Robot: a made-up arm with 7 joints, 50 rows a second.
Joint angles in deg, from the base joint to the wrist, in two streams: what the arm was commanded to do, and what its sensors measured. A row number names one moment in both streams.
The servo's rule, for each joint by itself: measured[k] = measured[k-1] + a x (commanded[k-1-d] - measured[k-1]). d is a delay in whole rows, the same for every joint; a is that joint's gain. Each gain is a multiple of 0.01, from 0.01 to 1. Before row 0 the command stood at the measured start. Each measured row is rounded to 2 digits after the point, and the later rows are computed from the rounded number. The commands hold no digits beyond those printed.
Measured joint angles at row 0:
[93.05 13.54 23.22 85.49 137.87 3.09 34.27]
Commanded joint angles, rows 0 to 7:
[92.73 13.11 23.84 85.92 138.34 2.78 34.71]
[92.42 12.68 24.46 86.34 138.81 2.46 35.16]
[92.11 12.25 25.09 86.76 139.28 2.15 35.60]
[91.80 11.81 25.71 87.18 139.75 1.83 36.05]
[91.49 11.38 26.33 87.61 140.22 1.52 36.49]
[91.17 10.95 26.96 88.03 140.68 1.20 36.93]
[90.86 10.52 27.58 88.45 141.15 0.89 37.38]
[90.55 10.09 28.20 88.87 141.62 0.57 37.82]
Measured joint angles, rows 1 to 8:
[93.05 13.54 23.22 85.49 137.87 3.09 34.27]
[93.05 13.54 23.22 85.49 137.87 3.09 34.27]
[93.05 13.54 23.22 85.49 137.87 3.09 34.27]
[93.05 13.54 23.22 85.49 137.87 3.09 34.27]
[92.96 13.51 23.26 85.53 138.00 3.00 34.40]
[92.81 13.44 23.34 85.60 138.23 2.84 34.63]
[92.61 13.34 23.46 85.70 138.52 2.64 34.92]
[92.38 13.22 23.62 85.83 138.86 2.41 35.26]
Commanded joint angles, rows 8 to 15:
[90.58 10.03 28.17 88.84 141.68 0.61 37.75]
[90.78 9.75 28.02 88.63 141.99 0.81 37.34]
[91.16 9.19 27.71 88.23 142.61 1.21 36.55]
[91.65 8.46 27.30 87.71 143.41 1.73 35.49]
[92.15 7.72 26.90 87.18 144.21 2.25 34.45]
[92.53 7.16 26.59 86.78 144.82 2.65 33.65]
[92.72 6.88 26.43 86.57 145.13 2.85 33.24]
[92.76 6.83 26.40 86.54 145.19 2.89 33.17]
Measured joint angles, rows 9 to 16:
[92.13 13.07 23.81 85.99 139.24 2.15 35.63]
[91.86 12.90 24.03 86.17 139.64 1.87 36.02]
[91.58 12.71 24.28 86.38 140.06 1.59 36.43]
[91.29 12.50 24.55 86.60 140.50 1.29 36.85]
[91.09 12.30 24.80 86.80 140.83 1.09 37.12]
[91.00 12.10 25.03 86.96 141.15 1.01 37.19]
[91.04 11.87 25.22 87.07 141.56 1.07 37.00]
[91.21 11.60 25.37 87.13 142.08 1.26 36.55]

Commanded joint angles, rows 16 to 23:
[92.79 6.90 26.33 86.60 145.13 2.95 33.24]
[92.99 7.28 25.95 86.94 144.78 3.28 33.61]
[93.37 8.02 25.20 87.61 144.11 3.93 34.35]
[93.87 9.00 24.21 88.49 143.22 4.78 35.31]
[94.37 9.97 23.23 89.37 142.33 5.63 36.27]
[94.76 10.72 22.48 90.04 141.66 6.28 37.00]
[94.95 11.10 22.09 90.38 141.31 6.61 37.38]
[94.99 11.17 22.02 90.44 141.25 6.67 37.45]
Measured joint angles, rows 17 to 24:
[91.47 11.29 25.48 87.13 142.68 1.55 35.92]
[91.77 10.96 25.56 87.10 143.28 1.87 35.24]
[92.04 10.63 25.62 87.05 143.80 2.15 34.64]
[92.24 10.33 25.67 87.00 144.19 2.36 34.20]
[92.39 10.06 25.72 86.96 144.45 2.53 33.91]
[92.56 9.84 25.74 86.96 144.54 2.75 33.82]
[92.79 9.69 25.70 87.02 144.42 3.09 33.98]
[93.09 9.63 25.60 87.15 144.08 3.58 34.38]

